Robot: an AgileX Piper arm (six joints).
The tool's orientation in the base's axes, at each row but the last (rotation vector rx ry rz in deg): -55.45, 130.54, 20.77; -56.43, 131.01, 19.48; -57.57, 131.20, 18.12; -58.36, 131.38, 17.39; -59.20, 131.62, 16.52; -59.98, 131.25, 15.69; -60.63, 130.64, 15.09; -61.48, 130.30, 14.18; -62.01, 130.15, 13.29; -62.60, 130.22, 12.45
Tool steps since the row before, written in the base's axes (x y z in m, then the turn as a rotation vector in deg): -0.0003, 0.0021, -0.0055, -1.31, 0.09, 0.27; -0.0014, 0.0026, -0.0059, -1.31, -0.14, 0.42; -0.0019, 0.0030, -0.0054, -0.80, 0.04, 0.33; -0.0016, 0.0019, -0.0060, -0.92, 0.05, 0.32; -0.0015, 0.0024, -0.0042, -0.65, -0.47, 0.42; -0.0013, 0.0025, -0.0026, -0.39, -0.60, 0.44; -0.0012, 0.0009, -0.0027, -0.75, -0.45, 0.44; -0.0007, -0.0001, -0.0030, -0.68, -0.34, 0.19; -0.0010, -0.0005, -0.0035, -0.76, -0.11, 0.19; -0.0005, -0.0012, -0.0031, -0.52, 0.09, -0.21
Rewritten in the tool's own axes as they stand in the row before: 0.0026, 0.0016, 0.0051, 0.47, 1.01, -0.74; 0.0030, 0.0029, 0.0051, 0.51, 0.85, -0.96; 0.0026, 0.0036, 0.0047, 0.19, 0.60, -0.59; 0.0034, 0.0027, 0.0049, 0.26, 0.70, -0.63; 0.0018, 0.0029, 0.0037, 0.37, 0.14, -0.81; 0.0007, 0.0028, 0.0025, 0.31, -0.14, -0.77; 0.0017, 0.0017, 0.0020, 0.39, 0.23, -0.87; 0.0022, 0.0007, 0.0020, 0.44, 0.27, -0.59; 0.0029, 0.0008, 0.0022, 0.33, 0.48, -0.54; 0.0028, -0.0001, 0.0018, 0.31, 0.47, -0.03
